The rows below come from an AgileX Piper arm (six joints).
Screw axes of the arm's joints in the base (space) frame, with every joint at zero. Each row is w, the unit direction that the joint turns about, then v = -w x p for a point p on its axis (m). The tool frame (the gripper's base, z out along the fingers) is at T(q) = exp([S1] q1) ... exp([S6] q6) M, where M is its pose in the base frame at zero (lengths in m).
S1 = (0, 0, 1, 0, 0, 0)
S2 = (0, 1, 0, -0.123, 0, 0)
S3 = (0, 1, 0, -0.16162, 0, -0.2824)
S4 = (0.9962, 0, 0.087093, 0, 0.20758, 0)
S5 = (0, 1, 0, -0.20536, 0, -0.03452)
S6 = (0.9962, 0, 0.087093, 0, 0.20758, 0)
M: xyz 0.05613 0 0.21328 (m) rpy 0 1.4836 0 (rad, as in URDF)
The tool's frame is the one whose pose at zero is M.
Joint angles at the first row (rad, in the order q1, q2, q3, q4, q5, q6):
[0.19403 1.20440 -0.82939 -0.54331 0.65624 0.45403]
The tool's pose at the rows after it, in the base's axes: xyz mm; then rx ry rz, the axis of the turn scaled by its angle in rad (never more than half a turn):
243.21 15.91 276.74 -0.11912 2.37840 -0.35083
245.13 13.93 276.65 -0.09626 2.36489 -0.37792
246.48 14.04 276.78 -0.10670 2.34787 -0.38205
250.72 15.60 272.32 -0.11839 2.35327 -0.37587
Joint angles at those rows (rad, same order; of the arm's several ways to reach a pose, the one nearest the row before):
[0.19401 1.22663 -0.80735 -0.63714 0.61604 0.50379]
[0.19405 1.23352 -0.80737 -0.69098 0.61802 0.55960]
[0.19400 1.23536 -0.80484 -0.71444 0.60160 0.57304]
[0.19402 1.25656 -0.80483 -0.71892 0.58384 0.57762]

